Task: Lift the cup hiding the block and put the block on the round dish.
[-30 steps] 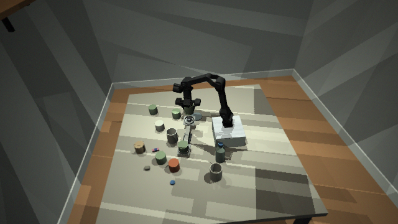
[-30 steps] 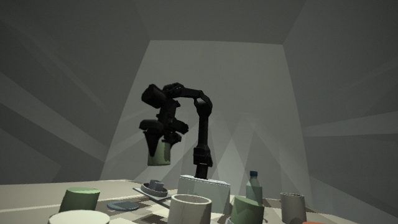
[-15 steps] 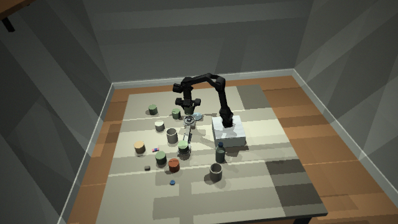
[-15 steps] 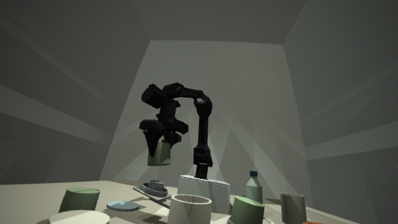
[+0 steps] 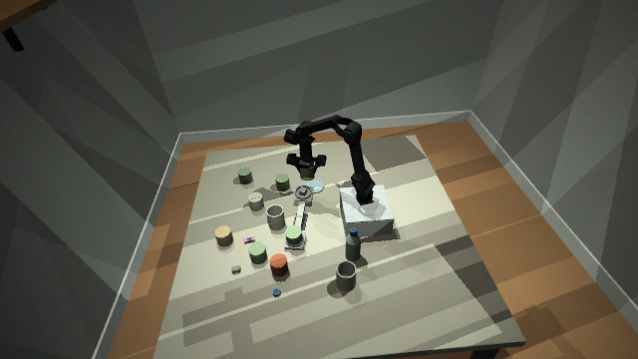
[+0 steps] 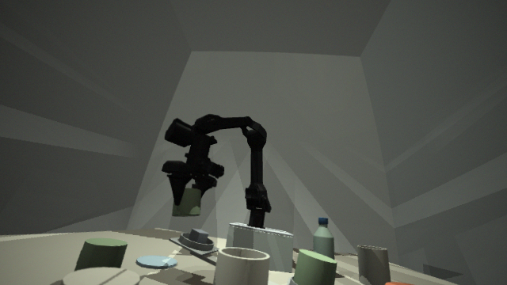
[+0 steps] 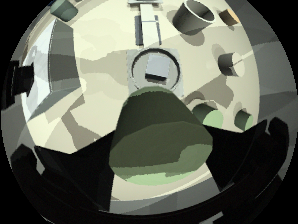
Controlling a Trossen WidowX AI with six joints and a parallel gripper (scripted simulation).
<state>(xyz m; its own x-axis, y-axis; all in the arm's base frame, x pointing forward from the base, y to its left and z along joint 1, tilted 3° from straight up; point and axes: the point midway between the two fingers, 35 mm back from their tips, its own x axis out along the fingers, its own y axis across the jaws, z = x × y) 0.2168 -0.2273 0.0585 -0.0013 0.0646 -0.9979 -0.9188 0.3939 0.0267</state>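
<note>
My gripper tip is now 60 mm above the grey block, 50 mm to the right of it and 40 mm short of it. Round my gripper tip: small balance: 170 mm to the left, 110 mm below, 90 mm ahead; orange cup: 410 mm to the left, 250 mm ahead, 110 mm below; round dish: 150 mm below, 50 mm to the right, 40 mm behind.
</note>
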